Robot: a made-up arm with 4 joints. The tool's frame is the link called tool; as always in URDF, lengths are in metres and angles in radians.
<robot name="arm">
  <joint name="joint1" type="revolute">
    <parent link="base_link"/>
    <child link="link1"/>
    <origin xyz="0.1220 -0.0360 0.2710"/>
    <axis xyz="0 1 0"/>
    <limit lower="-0.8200" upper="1.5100" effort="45" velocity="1.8"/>
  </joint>
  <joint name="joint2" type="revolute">
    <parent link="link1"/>
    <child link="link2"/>
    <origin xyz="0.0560 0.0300 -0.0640"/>
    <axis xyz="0 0 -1"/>
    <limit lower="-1.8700" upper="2.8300" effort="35" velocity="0.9"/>
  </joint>
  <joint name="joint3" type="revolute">
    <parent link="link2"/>
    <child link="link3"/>
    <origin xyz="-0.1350 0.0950 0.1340"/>
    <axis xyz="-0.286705 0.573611 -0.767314"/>
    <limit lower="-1.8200" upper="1.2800" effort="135" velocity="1.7"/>
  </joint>
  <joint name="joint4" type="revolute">
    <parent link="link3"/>
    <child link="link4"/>
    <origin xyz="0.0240 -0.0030 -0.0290"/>
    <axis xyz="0 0 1"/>
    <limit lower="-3.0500" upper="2.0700" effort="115" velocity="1.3"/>
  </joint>
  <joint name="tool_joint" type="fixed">
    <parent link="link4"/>
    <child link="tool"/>
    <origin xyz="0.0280 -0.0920 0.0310" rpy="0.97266 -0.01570 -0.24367"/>
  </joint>
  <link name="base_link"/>
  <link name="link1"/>
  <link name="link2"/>
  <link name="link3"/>
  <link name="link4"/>
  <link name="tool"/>
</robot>
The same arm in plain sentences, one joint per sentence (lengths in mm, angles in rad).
The arm has four revolute joints in a row. What follows holds with every joint at zero, and every direction is one of the base frame's.
The first joint is mounted 122 mm along +x and 36 mm along -y and 271 mm along +z from the base frame's origin and turns about +y, from -0.82 to 1.51 rad.
The second joint is mounted 56 mm along +x and 30 mm along +y and 64 mm along -z from the first joint and turns about -z, from -1.87 to 2.83 rad.
The third joint is mounted 135 mm along -x and 95 mm along +y and 134 mm along +z from the second joint and turns about the direction (-0.286705, 0.573611, -0.767314), from -1.82 to 1.28 rad.
The fourth joint is mounted 24 mm along +x and 3 mm along -y and 29 mm along -z from the third joint and turns about +z, from -3.05 to 2.07 rad.
The tool frame, which is the frame that the pose is given for, is mounted 28 mm along +x and 92 mm along -y and 31 mm along +z from the fourth joint; its axes are the base frame's turned by roll 0.9727, pitch -0.0157 and yaw -0.2437 rad (as in URDF: about the fixed x, then y, then z).

